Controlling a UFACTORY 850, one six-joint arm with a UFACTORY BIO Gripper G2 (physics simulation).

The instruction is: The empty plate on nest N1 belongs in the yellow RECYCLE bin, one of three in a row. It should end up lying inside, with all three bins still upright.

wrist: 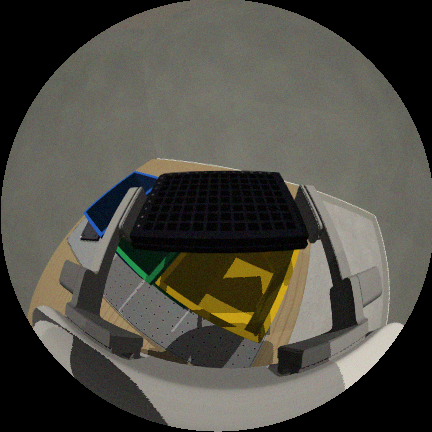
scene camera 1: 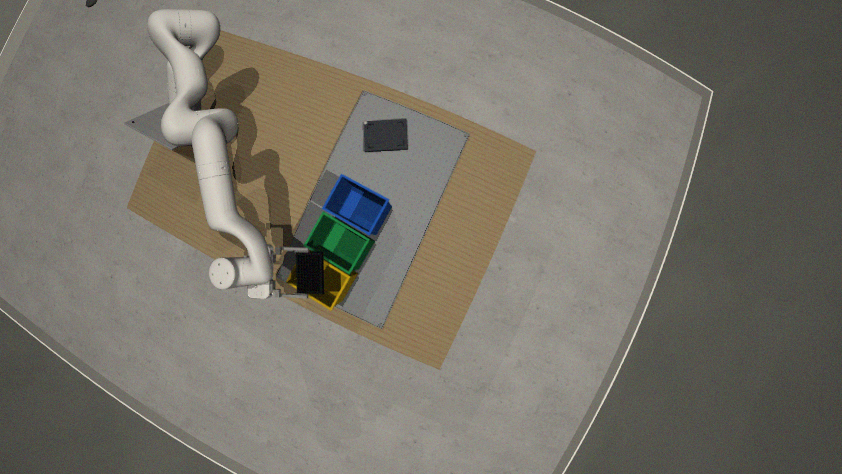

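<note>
A black plate with a grid of square wells is held by its two opposite sides. My gripper is shut on it, with one finger on each side. In the scene view the plate overlaps the upper left part of the yellow bin, and its corner by the green bin. In the wrist view the plate is above the bins and hides part of the yellow bin. The yellow bin stands upright at the end of the row; the part of it that shows holds no plate.
The green bin stands upright beside the yellow one, and the blue bin stands upright beyond it. A dark flat nest lies farther along the grey perforated board, on the wooden table.
</note>
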